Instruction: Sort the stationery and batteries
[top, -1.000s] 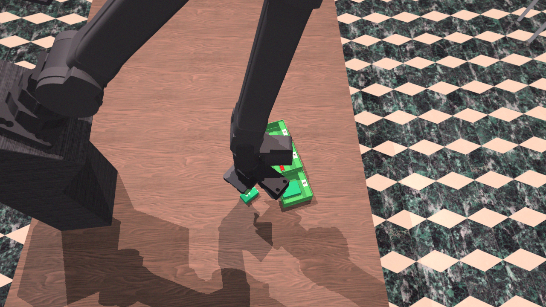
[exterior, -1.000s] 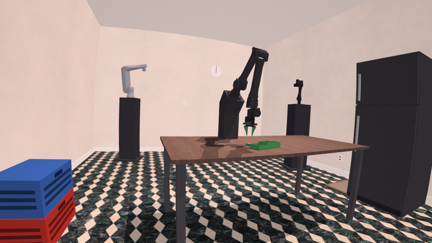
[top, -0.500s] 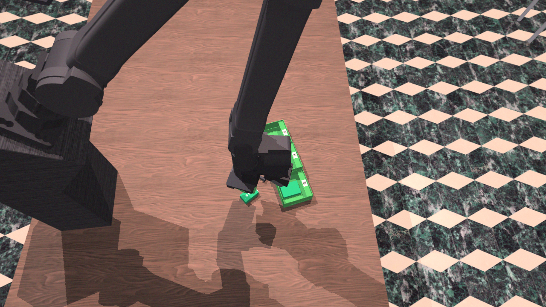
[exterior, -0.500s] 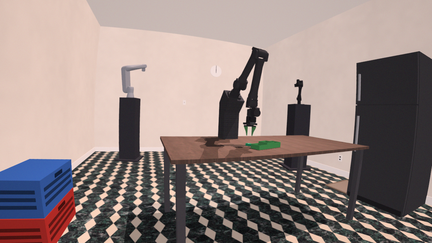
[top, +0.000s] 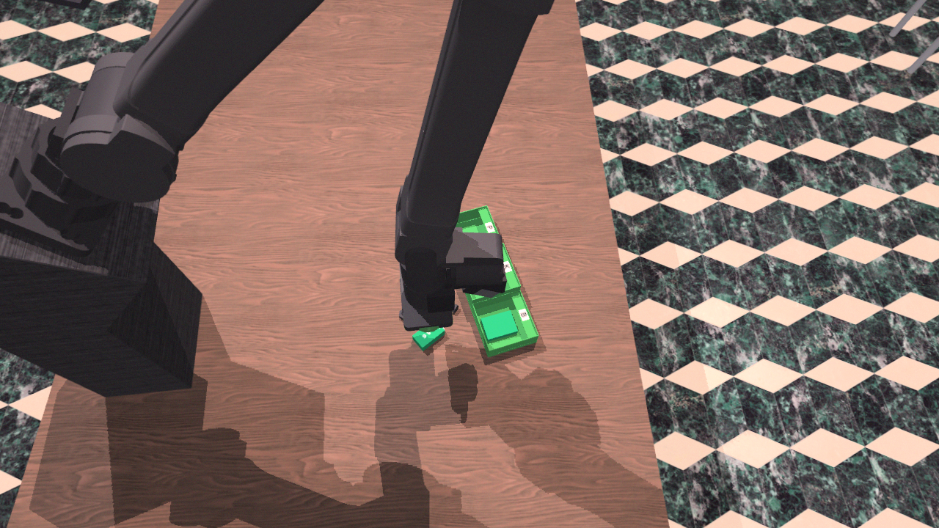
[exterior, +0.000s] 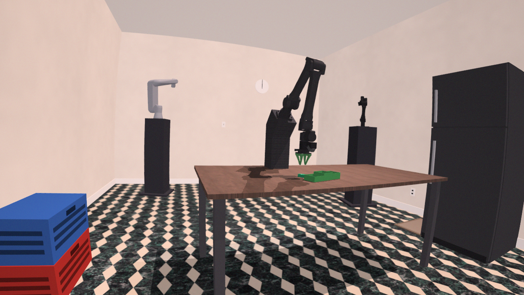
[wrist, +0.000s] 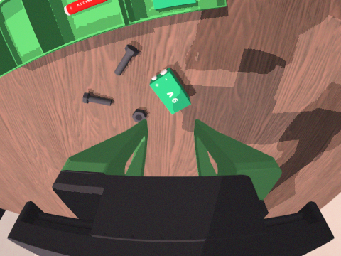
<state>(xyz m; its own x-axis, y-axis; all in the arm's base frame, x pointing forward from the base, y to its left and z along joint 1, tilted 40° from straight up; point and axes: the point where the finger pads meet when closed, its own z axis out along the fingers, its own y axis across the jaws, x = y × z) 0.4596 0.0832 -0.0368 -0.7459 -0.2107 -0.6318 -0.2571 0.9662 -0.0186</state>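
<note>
Now: hand 80 mm above the green 9V battery, 10 mm to the right of it and 10 mm short of it. The rest, counted from my hand: red cylindrical battery: 110 mm to the left, 70 mm below, 70 mm ahead; then black nut: 80 mm below, 50 mm behind, 30 mm to the left; then flat green pad: 110 mm ahead, 80 mm below, 40 mm to the left.
</note>
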